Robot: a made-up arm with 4 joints. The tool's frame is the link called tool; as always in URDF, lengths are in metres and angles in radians. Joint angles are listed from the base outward. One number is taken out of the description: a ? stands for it. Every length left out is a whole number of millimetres.
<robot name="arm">
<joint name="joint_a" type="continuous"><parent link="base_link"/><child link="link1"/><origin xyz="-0.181 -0.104 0.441" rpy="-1.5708 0 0"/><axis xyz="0 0 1"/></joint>
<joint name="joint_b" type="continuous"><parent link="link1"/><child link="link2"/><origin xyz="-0.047 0.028 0" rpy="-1.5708 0 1.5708"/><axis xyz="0 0 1"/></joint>
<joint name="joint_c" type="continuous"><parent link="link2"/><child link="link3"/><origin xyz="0.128 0 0" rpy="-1.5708 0 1.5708"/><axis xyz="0 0 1"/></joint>
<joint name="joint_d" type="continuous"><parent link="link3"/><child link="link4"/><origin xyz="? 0.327 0" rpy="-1.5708 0 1.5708"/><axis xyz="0 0 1"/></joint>
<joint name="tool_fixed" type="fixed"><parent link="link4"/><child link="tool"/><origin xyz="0.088 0.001 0" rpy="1.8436 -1.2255 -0.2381"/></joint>
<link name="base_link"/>
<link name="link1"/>
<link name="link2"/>
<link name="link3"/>
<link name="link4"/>
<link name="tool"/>
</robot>
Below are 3 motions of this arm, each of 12 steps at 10 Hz.
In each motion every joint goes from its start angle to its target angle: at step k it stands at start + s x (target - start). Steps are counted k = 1, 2, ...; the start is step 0. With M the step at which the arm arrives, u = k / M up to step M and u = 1 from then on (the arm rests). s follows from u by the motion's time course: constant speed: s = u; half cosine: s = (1 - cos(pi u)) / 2; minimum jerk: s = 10 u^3 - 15 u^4 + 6 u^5.
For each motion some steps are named. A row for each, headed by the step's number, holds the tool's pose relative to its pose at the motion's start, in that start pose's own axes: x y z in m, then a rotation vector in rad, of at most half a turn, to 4 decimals.
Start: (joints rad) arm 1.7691 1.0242 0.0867 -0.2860
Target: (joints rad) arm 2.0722 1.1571 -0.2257 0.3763
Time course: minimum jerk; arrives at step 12
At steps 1, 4, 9, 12:
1: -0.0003 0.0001 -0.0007 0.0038 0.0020 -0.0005
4: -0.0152 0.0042 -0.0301 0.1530 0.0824 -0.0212
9: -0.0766 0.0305 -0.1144 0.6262 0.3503 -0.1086
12: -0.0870 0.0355 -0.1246 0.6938 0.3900 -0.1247

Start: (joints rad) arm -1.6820 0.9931 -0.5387 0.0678
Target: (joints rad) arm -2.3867 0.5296 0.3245 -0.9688
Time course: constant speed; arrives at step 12
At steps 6, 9, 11, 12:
6: 0.0685 0.1001 0.1770 -0.5032 -0.5092 0.1657
9: 0.0648 0.1683 0.2752 -0.8130 -0.7925 0.2136
11: 0.0482 0.2215 0.3317 -1.0391 -0.9851 0.2355
12: 0.0366 0.2502 0.3553 -1.1575 -1.0818 0.2445

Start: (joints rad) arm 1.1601 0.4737 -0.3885 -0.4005
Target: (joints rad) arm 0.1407 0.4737 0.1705 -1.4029
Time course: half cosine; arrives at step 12
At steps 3, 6, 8, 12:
3: 0.0257 -0.0183 0.0641 -0.2410 -0.1329 0.0172
6: 0.0574 -0.0237 0.2143 -0.8479 -0.4188 0.0531
8: 0.0613 0.0008 0.3002 -1.2934 -0.5892 0.0832
12: 0.0578 0.0382 0.3594 -1.7476 -0.7308 0.1276

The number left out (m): -0.311
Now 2 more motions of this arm.
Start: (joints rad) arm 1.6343 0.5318 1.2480 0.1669
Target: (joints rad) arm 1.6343 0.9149 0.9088 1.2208
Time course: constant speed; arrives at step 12
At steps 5, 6, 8, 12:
5: -0.0715 -0.0384 -0.1045 0.5376 0.1869 -0.2086
6: -0.0882 -0.0411 -0.1243 0.6455 0.2182 -0.2521
8: -0.1228 -0.0419 -0.1614 0.8613 0.2739 -0.3410
12: -0.1950 -0.0276 -0.2230 1.2920 0.3543 -0.5263

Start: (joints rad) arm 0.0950 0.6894 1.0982 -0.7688
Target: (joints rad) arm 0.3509 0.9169 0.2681 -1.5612
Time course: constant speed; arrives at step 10
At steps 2, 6, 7, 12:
2: -0.0475 -0.0260 -0.0169 -0.1316 0.0514 -0.0867
6: -0.1530 -0.0498 -0.0430 -0.4014 0.2108 -0.1833
7: -0.1803 -0.0506 -0.0472 -0.4692 0.2594 -0.1896
12: -0.2617 -0.0436 -0.0530 -0.6697 0.4170 -0.1622

